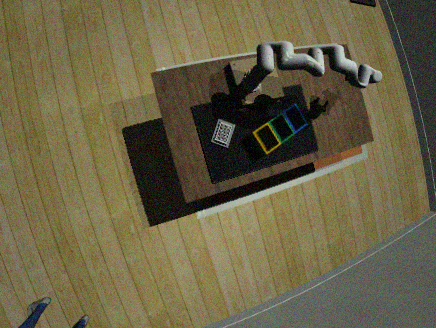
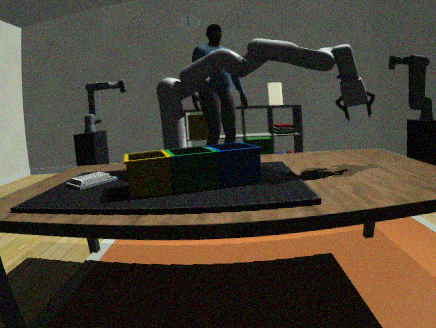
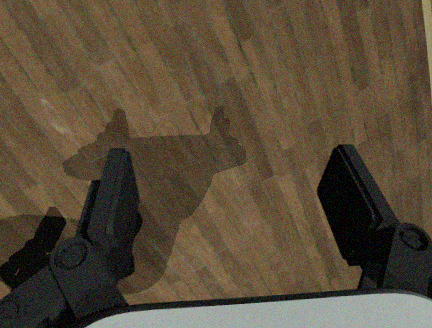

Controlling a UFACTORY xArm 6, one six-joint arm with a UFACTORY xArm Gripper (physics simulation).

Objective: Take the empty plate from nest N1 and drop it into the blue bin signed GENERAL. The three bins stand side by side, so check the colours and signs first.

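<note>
The pale plate lies at the left on the dark mat; the N1 mark is not readable, and the nest cannot be told apart from it. The blue bin stands at the right end of the row, beside the green bin, with the yellow bin nearest the plate. No signs can be read. My gripper is open and empty, high above the table's right part, well to the right of the bins and far from the plate.
The dark mat lies on the wooden table under the bins. The arm's base stands behind the bins. A person, a shelf unit and two other robot arms stand in the background.
</note>
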